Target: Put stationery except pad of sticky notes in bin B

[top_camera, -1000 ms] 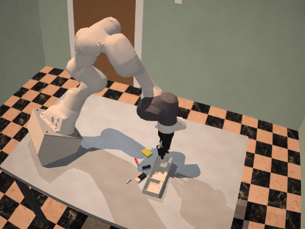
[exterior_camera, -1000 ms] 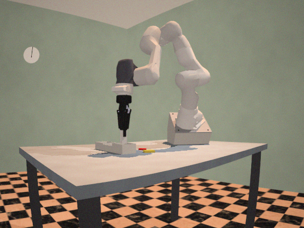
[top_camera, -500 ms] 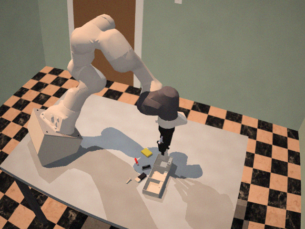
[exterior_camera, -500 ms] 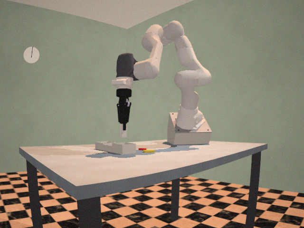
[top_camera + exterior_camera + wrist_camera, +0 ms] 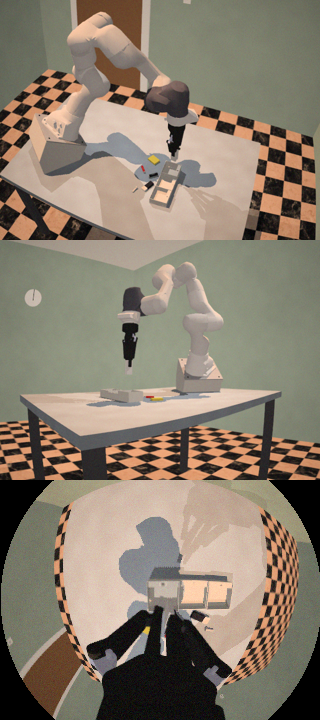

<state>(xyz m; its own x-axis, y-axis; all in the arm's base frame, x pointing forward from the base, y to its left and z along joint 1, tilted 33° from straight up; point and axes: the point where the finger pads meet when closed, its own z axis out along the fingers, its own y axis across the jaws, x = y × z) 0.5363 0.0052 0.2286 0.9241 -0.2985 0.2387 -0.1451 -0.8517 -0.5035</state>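
The black-and-white block is 80 mm behind my hand, 130 mm to the right of it and 150 mm below it. From my hand the other things lie so: yellow sticky-note pad 130 mm behind, 50 mm to the left, 150 mm below; black pen-like thing 80 mm behind, 50 mm to the right, 150 mm below; bin 80 mm to the right, 130 mm below.
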